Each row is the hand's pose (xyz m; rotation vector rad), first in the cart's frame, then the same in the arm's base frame.
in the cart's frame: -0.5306 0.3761 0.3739 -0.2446 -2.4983 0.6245
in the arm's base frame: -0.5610 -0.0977 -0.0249 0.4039 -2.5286 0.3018
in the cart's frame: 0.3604 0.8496 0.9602 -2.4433 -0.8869 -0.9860
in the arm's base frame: 0.1855 0.4598 0.6779 -1.9036 -0.9993 -0.8037
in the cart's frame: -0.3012 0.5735 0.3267 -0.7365 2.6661 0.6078
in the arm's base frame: -0.4265 0.1765 -0.0007 -1.1402 2.3942 1.2143
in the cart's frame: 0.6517 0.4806 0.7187 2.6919 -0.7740 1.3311
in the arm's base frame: 0.5466 0.3344 0.3130 -2.5246 0.4194 -0.9266
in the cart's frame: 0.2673 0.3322 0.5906 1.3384 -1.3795 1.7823
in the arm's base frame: 0.2244 0.1007 0.1464 1.9702 -1.5252 1.7243
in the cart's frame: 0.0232 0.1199 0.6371 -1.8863 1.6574 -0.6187
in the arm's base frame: 0.0815 -0.1917 0.1164 -1.9034 1.2944 -0.0654
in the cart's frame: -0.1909 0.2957 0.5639 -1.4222 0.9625 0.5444
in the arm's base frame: -0.1895 -0.0987 0.1164 -1.2596 0.6148 1.0263
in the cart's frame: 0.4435 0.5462 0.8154 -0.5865 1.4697 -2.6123
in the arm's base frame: 0.3466 0.2786 0.4307 -0.8519 1.6132 -1.9909
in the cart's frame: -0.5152 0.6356 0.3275 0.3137 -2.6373 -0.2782
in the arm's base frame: -0.6457 0.1471 0.0266 0.8955 -2.3603 -0.6251
